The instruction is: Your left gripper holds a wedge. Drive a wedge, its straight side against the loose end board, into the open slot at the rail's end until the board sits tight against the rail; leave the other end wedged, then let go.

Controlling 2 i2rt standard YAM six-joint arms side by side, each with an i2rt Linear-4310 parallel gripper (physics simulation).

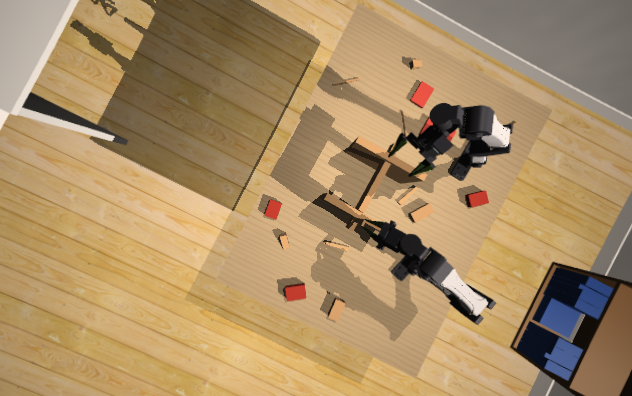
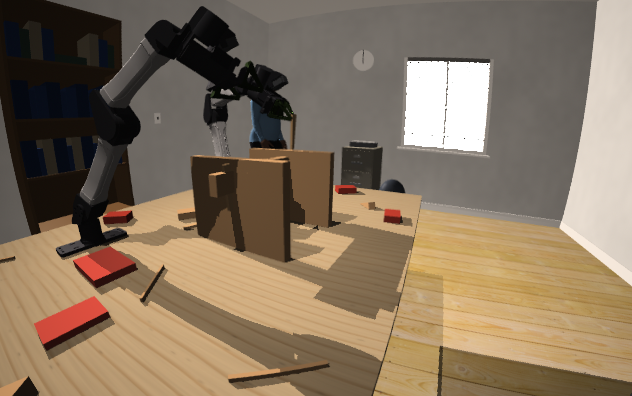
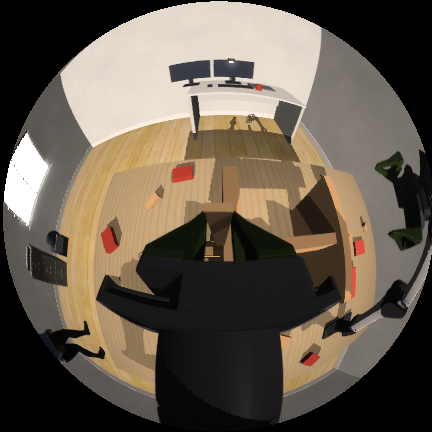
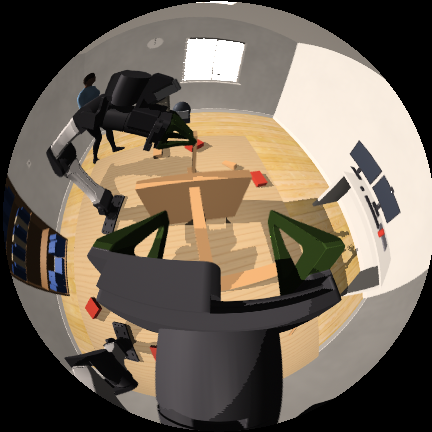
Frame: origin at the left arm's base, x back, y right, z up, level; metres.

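Seen in the pictures: left gripper, fingertip midpoint: [image 1: 362, 222] [image 2: 293, 119] [image 3: 218, 216] [image 4: 194, 139]; right gripper, fingertip midpoint: [image 1: 398, 166] [image 2: 250, 94] [image 3: 384, 196] [image 4: 217, 215]; left arm's base, link origin: [image 1: 409, 261] [image 4: 112, 214]; right arm's base, link origin: [image 1: 465, 160] [image 2: 93, 242] [image 3: 337, 324] [image 4: 125, 342].
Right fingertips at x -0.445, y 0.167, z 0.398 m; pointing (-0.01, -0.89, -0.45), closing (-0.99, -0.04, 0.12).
Note:
Pixels of each thing's middle, then the offset from my right fingertips to it. "spot": a spot on its surface instead. Level surfaces: height alone.
- upright wooden wedge, body centre: [image 3: 216, 230] [image 4: 193, 152] [image 2: 293, 131] dz -0.102, dx +0.055, dy -0.213 m
- rail, body centre: [image 3: 291, 245] [image 4: 200, 232] [image 1: 372, 187] dz -0.217, dx +0.022, dy -0.062 m
- rail's end, surface spot: [image 1: 353, 224] spot: dz -0.191, dx +0.064, dy -0.231 m
- protruding rail end, surface spot: [image 2: 218, 184] spot: dz -0.213, dx -0.038, dy +0.124 m
- table, surface height: dz -0.398 m
My left gripper [image 1: 369, 225] [image 2: 288, 113] [image 3: 218, 216] [image 4: 194, 139] is shut on an upright wooden wedge [image 2: 293, 131] [image 3: 218, 207] [image 4: 194, 156]. It is at the outer side of the end board [image 1: 345, 206] [image 2: 312, 187] [image 3: 230, 181] [image 4: 162, 199]. That board stands at one end of the rail [image 1: 374, 186] [image 3: 315, 242] [image 4: 200, 220]. The rail's end [image 1: 353, 224] sticks out beyond it. The wedge's lower tip and the slot are hidden. The other end board [image 1: 367, 145] [image 2: 260, 200] has a protruding rail end [image 2: 218, 184]. My right gripper [image 1: 402, 164] [image 4: 217, 215] is open and empty above that board.
Red blocks [image 1: 273, 209] [image 1: 295, 292] [image 1: 477, 199] [image 2: 105, 265] and small wooden blocks [image 1: 421, 212] [image 1: 284, 241] [image 1: 336, 309] lie around the assembly. Thin wooden sticks [image 2: 278, 372] [image 2: 152, 283] lie on the table [image 1: 310, 270].

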